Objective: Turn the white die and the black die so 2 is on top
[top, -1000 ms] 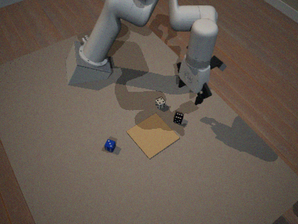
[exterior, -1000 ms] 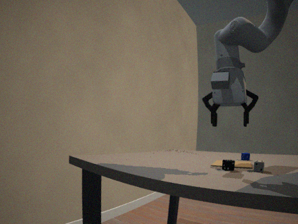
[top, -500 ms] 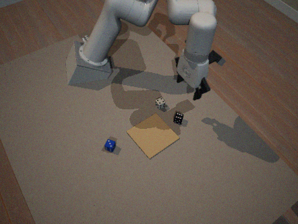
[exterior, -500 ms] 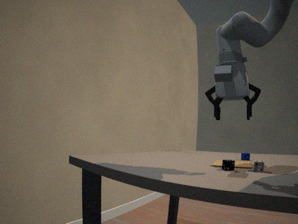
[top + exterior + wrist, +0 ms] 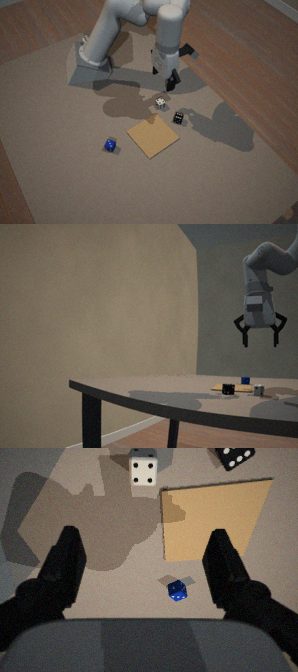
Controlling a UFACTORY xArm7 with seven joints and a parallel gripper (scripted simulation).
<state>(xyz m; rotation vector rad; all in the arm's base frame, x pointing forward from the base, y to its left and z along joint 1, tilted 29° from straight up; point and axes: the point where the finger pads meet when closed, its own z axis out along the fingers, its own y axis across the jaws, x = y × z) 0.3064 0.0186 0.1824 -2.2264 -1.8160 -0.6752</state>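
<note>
Right now my hand is 14 cm above the white die. The rest, counted from my hand: blue die: 4 cm ahead, 26 cm to the right, 14 cm below; black die: 9 cm ahead, 1 cm to the left, 14 cm below; tan mat: 9 cm ahead, 11 cm to the right, 15 cm below.
</note>
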